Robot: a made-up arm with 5 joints.
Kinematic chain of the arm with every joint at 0, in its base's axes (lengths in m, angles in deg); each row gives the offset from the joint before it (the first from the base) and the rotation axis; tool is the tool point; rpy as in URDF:
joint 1: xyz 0 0 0.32 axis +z
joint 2: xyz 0 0 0 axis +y
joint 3: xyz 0.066 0 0.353 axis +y
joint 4: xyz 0.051 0 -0.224 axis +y
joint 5: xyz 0.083 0 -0.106 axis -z
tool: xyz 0 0 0 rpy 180 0 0
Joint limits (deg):
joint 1: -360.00..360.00
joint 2: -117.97..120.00
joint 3: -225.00..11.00
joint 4: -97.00..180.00
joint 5: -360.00..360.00
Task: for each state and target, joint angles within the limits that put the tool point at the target. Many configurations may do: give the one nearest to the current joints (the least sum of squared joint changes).
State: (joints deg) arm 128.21 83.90 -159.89 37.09 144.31
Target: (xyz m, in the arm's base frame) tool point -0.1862 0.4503 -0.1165
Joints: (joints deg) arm 112.47 98.96 -123.76 59.18 144.31
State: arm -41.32 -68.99 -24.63 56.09 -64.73
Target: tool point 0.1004 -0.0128 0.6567
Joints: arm -7.27 -54.40 -43.23 46.86 -64.73
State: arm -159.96 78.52 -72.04 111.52 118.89
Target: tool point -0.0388 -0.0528 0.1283
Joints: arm -126.31 99.52 -39.28 108.20 118.89
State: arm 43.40 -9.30 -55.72 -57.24 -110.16
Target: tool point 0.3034 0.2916 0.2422
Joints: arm 43.86 44.50 -32.38 -40.60 -110.16
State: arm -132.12 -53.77 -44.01 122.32 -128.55
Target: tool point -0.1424 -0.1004 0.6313
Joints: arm -144.81 -29.10 -69.30 103.08 -128.55
